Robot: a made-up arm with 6 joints. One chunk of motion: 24 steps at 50 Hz.
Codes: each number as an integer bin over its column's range. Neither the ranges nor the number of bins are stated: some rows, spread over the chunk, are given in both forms.
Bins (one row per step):
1: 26 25 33 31 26 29
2: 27 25 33 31 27 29
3: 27 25 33 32 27 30
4: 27 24 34 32 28 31
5: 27 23 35 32 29 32
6: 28 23 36 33 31 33
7: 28 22 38 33 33 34
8: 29 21 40 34 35 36
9: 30 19 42 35 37 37
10: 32 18 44 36 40 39
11: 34 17 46 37 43 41
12: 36 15 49 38 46 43
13: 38 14 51 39 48 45
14: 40 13 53 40 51 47
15: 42 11 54 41 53 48
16: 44 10 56 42 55 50
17: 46 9 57 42 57 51
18: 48 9 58 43 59 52
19: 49 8 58 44 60 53
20: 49 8 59 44 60 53
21: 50 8 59 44 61 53
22: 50 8 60 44 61 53
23: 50 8 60 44 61 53
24: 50 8 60 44 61 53
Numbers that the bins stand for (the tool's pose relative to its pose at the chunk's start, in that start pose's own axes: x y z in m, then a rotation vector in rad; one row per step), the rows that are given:
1: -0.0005 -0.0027 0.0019 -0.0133 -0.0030 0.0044
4: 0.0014 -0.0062 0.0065 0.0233 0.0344 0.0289
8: 0.0052 -0.0167 0.0341 0.0967 0.1656 0.0900
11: 0.0148 -0.0306 0.0617 0.2067 0.3154 0.1511
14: 0.0262 -0.0446 0.0940 0.3167 0.4652 0.2244
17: 0.0376 -0.0586 0.1124 0.3900 0.5776 0.2733
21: 0.0452 -0.0621 0.1216 0.4633 0.6525 0.2978
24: 0.0452 -0.0621 0.1262 0.4633 0.6525 0.2978
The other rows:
2: 0.0014 -0.0027 0.0019 -0.0133 0.0157 0.0044
3: 0.0014 -0.0027 0.0019 0.0233 0.0157 0.0167
5: 0.0014 -0.0097 0.0111 0.0233 0.0532 0.0411
6: 0.0033 -0.0097 0.0157 0.0600 0.0906 0.0533
7: 0.0033 -0.0132 0.0249 0.0600 0.1281 0.0656
9: 0.0071 -0.0237 0.0433 0.1333 0.2030 0.1022
10: 0.0110 -0.0271 0.0525 0.1700 0.2592 0.1267
12: 0.0186 -0.0376 0.0756 0.2433 0.3716 0.1756
13: 0.0224 -0.0411 0.0848 0.2800 0.4090 0.2000
15: 0.0300 -0.0516 0.0986 0.3533 0.5027 0.2367
16: 0.0338 -0.0551 0.1078 0.3900 0.5402 0.2611
18: 0.0414 -0.0586 0.1170 0.4267 0.6151 0.2856
19: 0.0433 -0.0621 0.1170 0.4633 0.6338 0.2978
20: 0.0433 -0.0621 0.1216 0.4633 0.6338 0.2978
22: 0.0452 -0.0621 0.1262 0.4633 0.6525 0.2978
23: 0.0452 -0.0621 0.1262 0.4633 0.6525 0.2978

